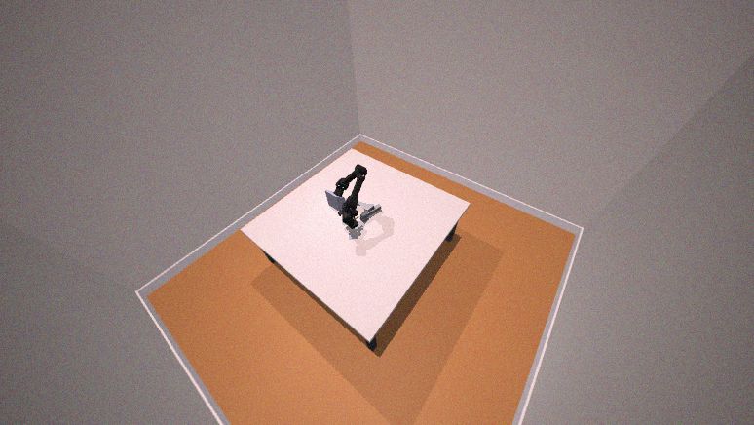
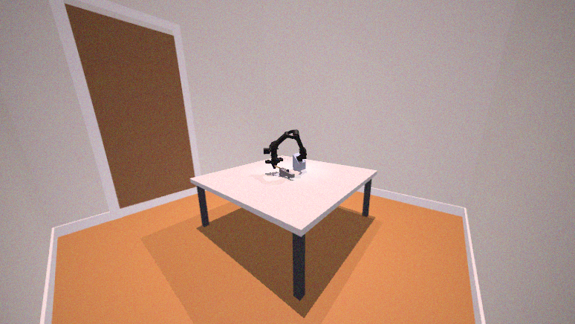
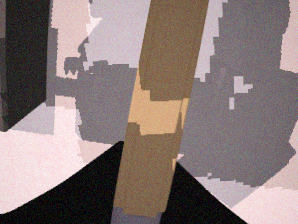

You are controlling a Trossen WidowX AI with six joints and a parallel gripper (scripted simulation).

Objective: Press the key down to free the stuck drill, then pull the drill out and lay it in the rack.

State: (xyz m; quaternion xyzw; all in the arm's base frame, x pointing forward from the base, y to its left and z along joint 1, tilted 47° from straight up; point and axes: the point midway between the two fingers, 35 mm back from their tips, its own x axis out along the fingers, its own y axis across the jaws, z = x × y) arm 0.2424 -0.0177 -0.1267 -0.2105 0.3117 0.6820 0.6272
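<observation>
The drill lies 40 mm to the left of my gripper tip and 30 mm above it. The rest, counted from my gripper tip: key 230 mm to the left, 20 mm ahead, 10 mm above; dark box 70 mm behind, 40 mm to the left, 20 mm below.
</observation>
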